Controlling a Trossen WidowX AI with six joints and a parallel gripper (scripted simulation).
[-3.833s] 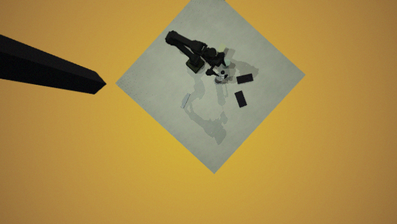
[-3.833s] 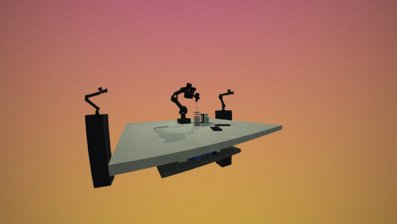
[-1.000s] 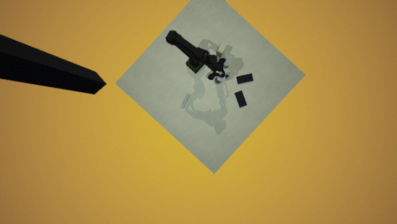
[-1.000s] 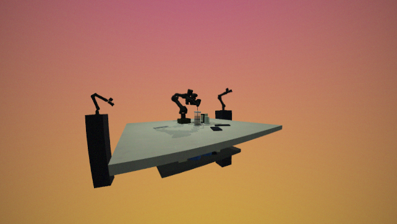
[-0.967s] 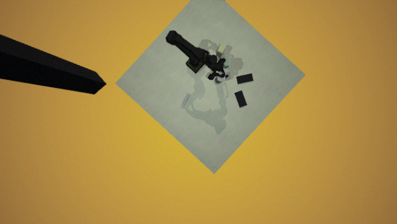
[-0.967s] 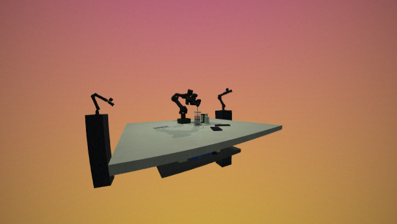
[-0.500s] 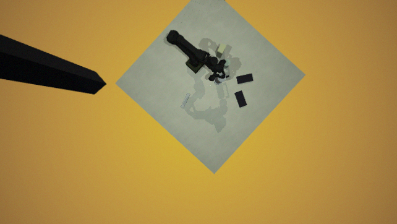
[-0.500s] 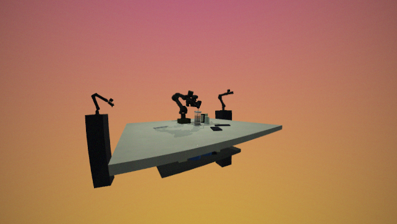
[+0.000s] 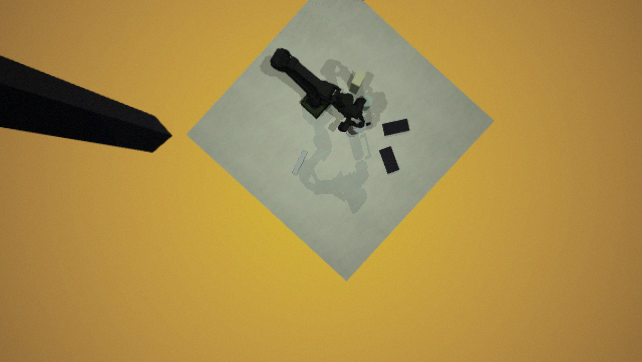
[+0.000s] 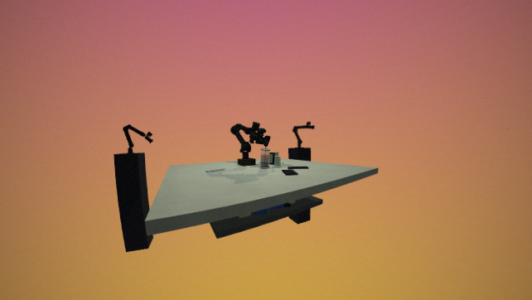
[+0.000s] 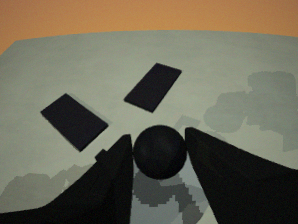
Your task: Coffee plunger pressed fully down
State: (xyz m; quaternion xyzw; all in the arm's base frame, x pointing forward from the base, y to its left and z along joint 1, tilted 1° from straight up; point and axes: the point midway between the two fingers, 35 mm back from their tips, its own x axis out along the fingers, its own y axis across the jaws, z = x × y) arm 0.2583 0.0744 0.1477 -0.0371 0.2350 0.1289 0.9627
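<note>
My gripper tip is 100 mm above the coffee press, 10 mm to the right of it and 10 mm past it. The rest, counted from my gripper tip: thin light strip: 370 mm to the right, 180 mm below, 90 mm behind.
</note>
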